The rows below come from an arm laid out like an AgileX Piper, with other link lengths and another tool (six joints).
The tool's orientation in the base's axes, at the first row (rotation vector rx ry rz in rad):
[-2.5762 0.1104 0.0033]
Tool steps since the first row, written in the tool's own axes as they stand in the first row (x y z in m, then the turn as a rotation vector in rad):
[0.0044 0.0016 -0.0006 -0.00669 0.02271 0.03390]
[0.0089 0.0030 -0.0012 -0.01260 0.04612 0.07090]
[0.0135 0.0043 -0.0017 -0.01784 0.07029 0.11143]
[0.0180 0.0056 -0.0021 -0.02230 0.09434 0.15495]
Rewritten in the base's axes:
[0.0042 -0.0020 -0.0005 -0.00778 -0.00052 -0.04061]
[0.0086 -0.0039 -0.0008 -0.01478 -0.00004 -0.08423]
[0.0131 -0.0056 -0.0012 -0.02109 0.00163 -0.13126]
[0.0175 -0.0072 -0.0017 -0.02656 0.00493 -0.18077]

